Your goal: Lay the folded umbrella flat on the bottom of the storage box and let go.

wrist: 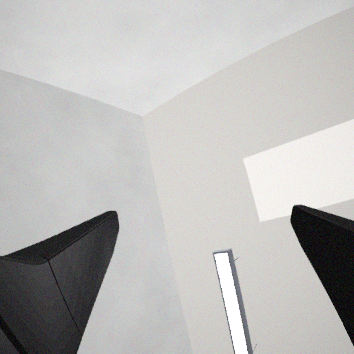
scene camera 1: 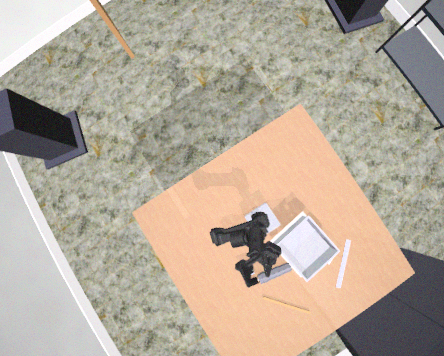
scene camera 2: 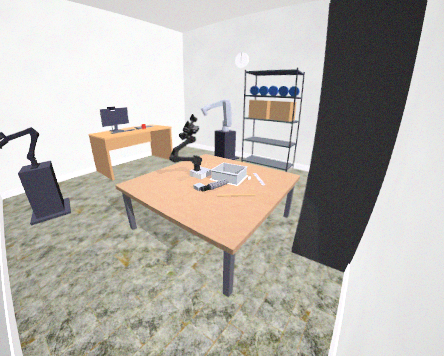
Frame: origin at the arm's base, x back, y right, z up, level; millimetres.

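Seen in the pictures: gripper, fingertip midpoint: [wrist: 206,217] [scene camera 1: 257,282] [scene camera 2: 190,117]; arm's base at its link origin: [scene camera 1: 257,218] [scene camera 2: 197,169].
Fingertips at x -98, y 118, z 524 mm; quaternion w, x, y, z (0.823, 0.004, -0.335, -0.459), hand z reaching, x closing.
Pixels of each thing's top centre, then the offset from my fingertips to it.
- folded umbrella at its top centre: [scene camera 1: 270,277] [scene camera 2: 215,181] dy -63, dx -243, dz -521 mm
- pale grey open-topped storage box at its top centre: [scene camera 1: 308,248] [scene camera 2: 229,168] dy -319, dx -156, dz -483 mm
- small pale block at its top centre: [scene camera 2: 199,184] dy +49, dx -166, dz -544 mm
- thin yellowish stick at its top centre: [scene camera 1: 286,305] [scene camera 2: 236,194] dy -96, dx -463, dz -568 mm
- white strip at its top centre: [scene camera 1: 343,263] [scene camera 2: 258,178] dy -516, dx -363, dz -578 mm
- small white object at its top centre: [scene camera 2: 249,177] dy -445, dx -303, dz -568 mm
The folded umbrella [scene camera 1: 276,273] [scene camera 2: 218,184] is a ribbed grey roll with a dark handle. It lies on the table beside the storage box, outside it. In scene camera 1 the arm partly hides it. The pale grey open-topped storage box [scene camera 1: 320,263] [scene camera 2: 227,176] stands upright on the table, and its visible bottom is bare. My gripper [scene camera 1: 260,279] [scene camera 2: 192,119] [wrist: 206,217] is open and empty, raised high above the table. Its fingers stand wide apart and point upward in the wrist view, with walls and ceiling behind them. The umbrella does not show in the wrist view.
A small pale block [scene camera 2: 198,186] is at the umbrella's handle end. A thin yellowish stick [scene camera 1: 286,303] [scene camera 2: 236,195] lies in front of the umbrella. A white strip [scene camera 1: 343,263] [scene camera 2: 258,179] and a small white object [scene camera 2: 249,178] lie beyond the box. The white arm base [scene camera 2: 199,173] is beside the box.
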